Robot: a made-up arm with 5 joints.
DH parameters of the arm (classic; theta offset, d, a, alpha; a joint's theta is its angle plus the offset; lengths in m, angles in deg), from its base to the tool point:
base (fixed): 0 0.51 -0.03 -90
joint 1: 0 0.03 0.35 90
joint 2: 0 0.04 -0.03 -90
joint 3: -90 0.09 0.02 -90
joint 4: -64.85 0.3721 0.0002 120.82
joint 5: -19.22 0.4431 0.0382 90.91
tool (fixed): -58.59 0.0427 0 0
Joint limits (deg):
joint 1: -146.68..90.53
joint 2: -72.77..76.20
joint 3: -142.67..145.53
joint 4: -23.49..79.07
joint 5: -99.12..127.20
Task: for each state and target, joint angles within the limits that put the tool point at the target. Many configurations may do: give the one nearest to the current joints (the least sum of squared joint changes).
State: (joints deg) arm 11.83 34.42 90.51 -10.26 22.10
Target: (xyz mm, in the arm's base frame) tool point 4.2 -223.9 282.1
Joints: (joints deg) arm 25.58 74.42 68.39 -23.49 27.28
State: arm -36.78 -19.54 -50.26 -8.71 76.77
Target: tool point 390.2 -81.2 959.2
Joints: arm -71.41 -67.25 -16.53 -23.49 37.44
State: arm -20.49 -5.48 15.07 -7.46 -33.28
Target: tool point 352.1 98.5 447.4
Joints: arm -41.58 8.88 27.12 -23.49 -39.23
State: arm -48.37 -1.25 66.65 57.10 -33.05
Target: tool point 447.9 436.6 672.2
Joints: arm -27.17 -24.25 58.82 53.34 -32.79
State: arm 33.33 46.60 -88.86 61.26 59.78
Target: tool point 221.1 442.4 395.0
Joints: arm 63.94 35.76 -92.32 26.76 47.20
